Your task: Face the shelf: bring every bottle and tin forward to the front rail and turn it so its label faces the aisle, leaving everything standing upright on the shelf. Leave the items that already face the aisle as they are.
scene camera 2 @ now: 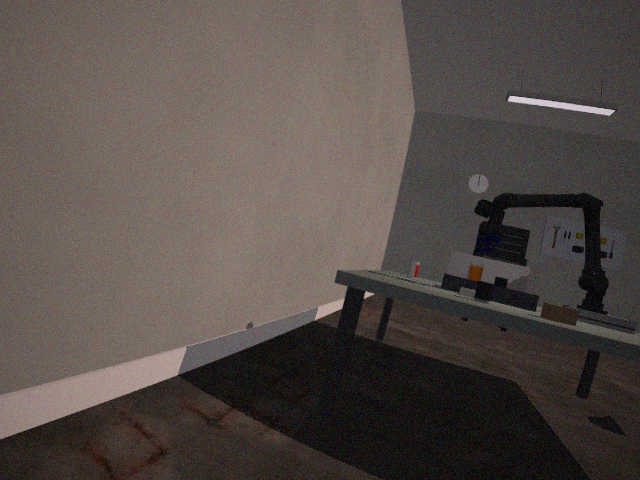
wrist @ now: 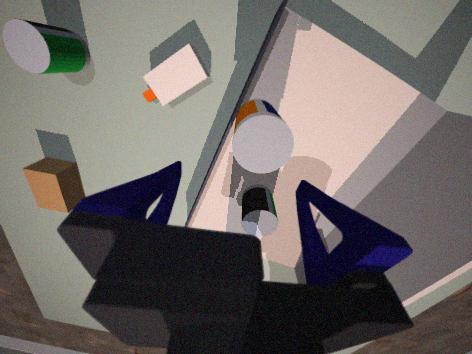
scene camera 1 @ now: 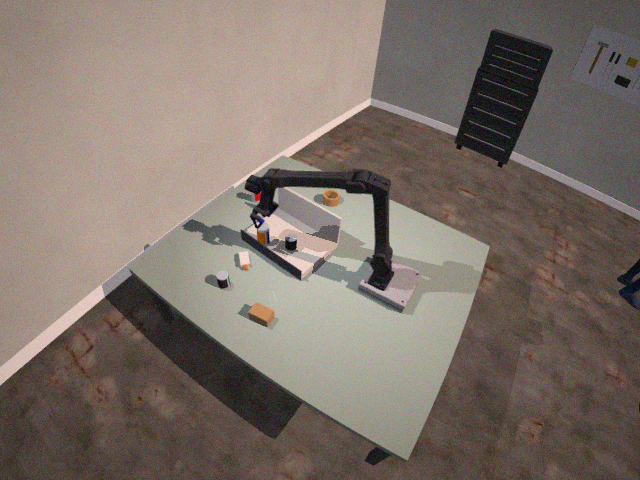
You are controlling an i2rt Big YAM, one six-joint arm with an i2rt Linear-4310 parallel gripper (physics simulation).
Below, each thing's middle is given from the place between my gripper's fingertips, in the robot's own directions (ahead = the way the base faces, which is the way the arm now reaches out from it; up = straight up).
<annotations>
Now: hand 16 cm above the front rail [scene camera 2: 527, 301], 5 cm past it and 2 cm to the right of it. Round my hand: shelf tray [scene camera 1: 313, 247] (18 cm below, 11 cm to the right, 7 cm behind); then white bottle with orange cap [wrist: 184, 70] (18 cm below, 11 cm to the left, 3 cm ahead); then shelf [scene camera 1: 317, 229] (12 cm to the right, 10 cm below, 7 cm behind).
</annotations>
